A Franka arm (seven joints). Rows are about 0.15 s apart.
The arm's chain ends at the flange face. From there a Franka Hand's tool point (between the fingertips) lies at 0.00 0.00 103.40 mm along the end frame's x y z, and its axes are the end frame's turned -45 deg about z.
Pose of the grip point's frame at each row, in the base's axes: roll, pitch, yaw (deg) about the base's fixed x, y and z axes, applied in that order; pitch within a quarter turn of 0, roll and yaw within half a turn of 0; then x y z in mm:
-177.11 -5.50 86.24 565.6 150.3 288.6
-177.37 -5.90 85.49 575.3 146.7 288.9
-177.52 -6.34 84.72 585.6 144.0 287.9
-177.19 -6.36 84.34 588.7 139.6 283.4
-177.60 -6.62 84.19 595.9 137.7 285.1
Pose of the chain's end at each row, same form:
-174.07 -1.85 41.28 570.2 140.1 391.4
-173.97 -2.32 40.50 579.2 135.7 391.6
-173.76 -2.73 39.71 589.0 132.2 390.6
-173.52 -2.51 39.35 592.6 127.7 386.0
-173.62 -2.99 39.16 599.0 125.4 387.7

